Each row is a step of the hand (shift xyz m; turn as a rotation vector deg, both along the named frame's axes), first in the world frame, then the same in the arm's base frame.
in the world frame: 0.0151 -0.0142 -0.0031 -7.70 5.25 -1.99
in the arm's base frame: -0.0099 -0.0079 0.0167 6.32 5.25 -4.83
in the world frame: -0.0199 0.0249 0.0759 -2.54 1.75 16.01
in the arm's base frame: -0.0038 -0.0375 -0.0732 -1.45 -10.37 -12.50
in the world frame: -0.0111 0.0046 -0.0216 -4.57 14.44 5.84
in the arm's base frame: 0.0138 0.0191 0.0073 -0.67 5.79 -15.15
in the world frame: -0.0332 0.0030 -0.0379 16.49 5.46 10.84
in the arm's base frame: 0.0385 0.0304 0.0117 -19.25 -4.54 -5.30
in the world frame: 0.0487 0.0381 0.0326 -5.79 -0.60 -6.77
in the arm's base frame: -0.0627 0.0012 -0.0310 7.05 4.65 2.90
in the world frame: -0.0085 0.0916 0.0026 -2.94 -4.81 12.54
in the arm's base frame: -0.0162 0.0612 -0.0668 1.36 -12.34 -5.91
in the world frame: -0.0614 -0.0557 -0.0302 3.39 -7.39 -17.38
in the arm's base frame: 0.0787 -0.0148 0.0371 2.40 7.47 17.51
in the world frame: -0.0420 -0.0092 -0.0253 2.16 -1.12 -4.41
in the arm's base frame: 0.0473 0.0131 0.0088 -0.81 2.38 4.36
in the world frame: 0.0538 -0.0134 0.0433 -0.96 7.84 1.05
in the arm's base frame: -0.0564 -0.0420 -0.0013 -1.35 4.64 -6.33
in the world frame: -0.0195 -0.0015 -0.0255 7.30 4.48 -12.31
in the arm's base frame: 0.0242 0.0180 0.0112 -5.43 11.84 7.44
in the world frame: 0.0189 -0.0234 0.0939 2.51 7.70 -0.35
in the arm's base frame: -0.0316 -0.0848 -0.0392 -4.28 5.48 -4.17
